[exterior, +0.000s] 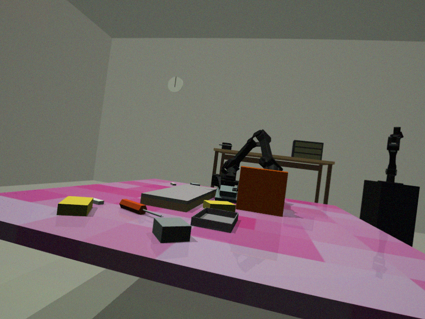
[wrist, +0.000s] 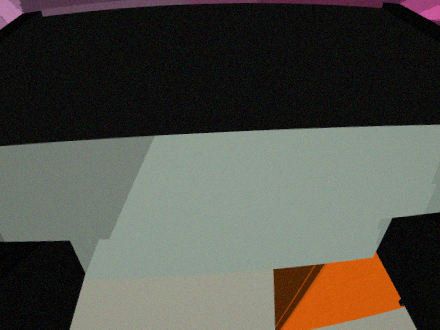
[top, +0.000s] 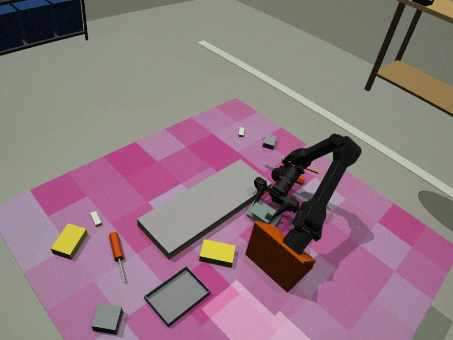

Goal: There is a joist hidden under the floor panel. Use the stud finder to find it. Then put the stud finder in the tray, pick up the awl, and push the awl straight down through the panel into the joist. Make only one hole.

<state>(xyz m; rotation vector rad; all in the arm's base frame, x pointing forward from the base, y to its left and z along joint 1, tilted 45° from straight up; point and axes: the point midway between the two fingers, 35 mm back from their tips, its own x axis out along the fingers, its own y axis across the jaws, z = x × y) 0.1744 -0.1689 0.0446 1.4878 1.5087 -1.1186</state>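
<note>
Now: gripper tip 20 mm past the stud finder and 10 mm above it. Also, from my gripper tip: indicator light (30 mm behind, 10 mm to the left, 10 mm above); then thin stick (60 mm ahead, 390 mm to the right, 60 mm below); then awl (20 mm behind, 140 mm to the right, 50 mm below).
</note>
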